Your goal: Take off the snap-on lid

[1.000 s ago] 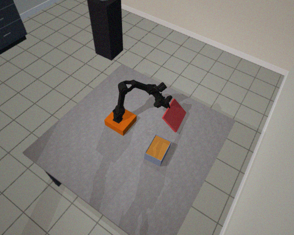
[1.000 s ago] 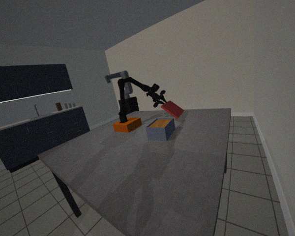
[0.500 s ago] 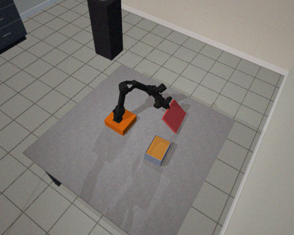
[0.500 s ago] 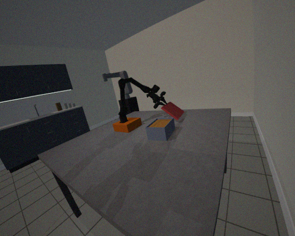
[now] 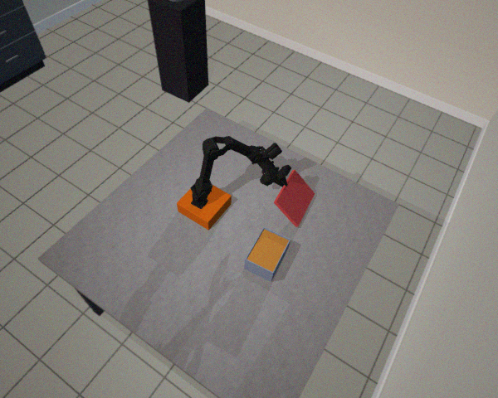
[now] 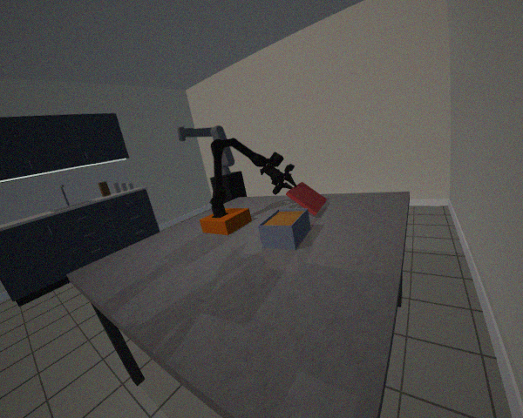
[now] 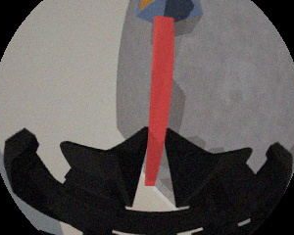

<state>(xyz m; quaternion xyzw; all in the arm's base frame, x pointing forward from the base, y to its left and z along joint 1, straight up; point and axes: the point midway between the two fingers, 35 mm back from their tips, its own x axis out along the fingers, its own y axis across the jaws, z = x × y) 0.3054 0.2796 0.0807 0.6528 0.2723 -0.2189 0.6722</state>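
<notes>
Now: the red lid 70 mm ahead of my gripper tip and 50 mm below it. Also, from my gripper tip: storage box (90 mm ahead, 340 mm to the right, 90 mm below).
</notes>
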